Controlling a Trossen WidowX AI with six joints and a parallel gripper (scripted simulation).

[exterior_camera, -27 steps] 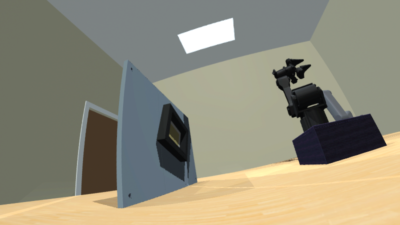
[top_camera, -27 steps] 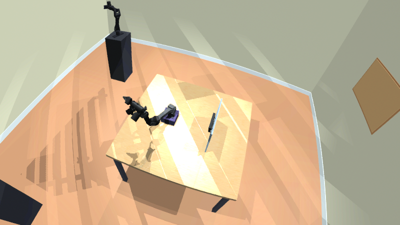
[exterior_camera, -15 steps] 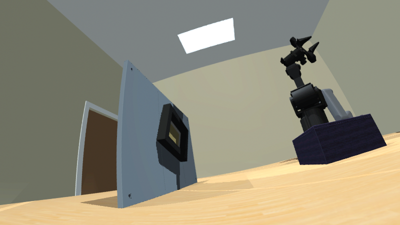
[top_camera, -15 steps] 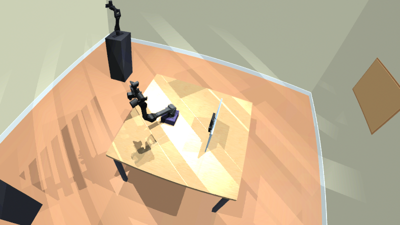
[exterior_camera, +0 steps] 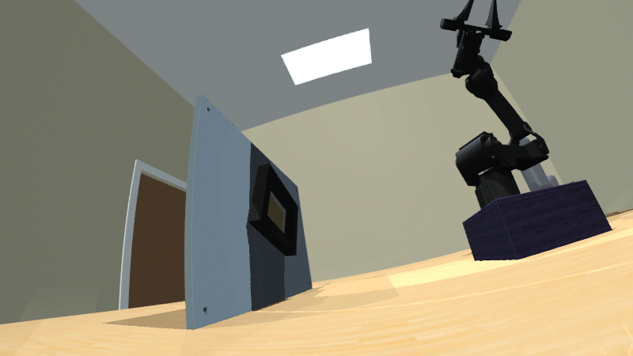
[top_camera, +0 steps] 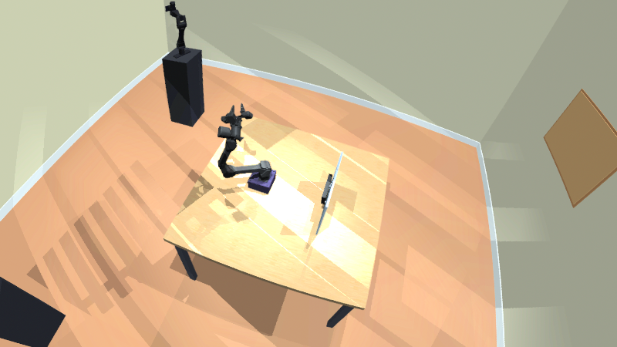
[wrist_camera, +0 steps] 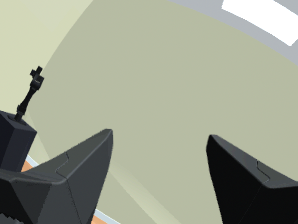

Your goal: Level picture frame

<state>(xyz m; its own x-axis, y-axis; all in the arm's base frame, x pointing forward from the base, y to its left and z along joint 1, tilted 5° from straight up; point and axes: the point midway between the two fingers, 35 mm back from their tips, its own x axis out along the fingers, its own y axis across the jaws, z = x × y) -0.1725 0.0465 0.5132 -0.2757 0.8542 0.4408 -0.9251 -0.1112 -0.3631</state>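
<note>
Right now the picture frame is 64 cm ahead of my gripper tip, 42 cm below it and 7 cm to the right of it. Also, from my gripper tip: wall panel (65 cm ahead, 44 cm below, 8 cm to the right).
</note>
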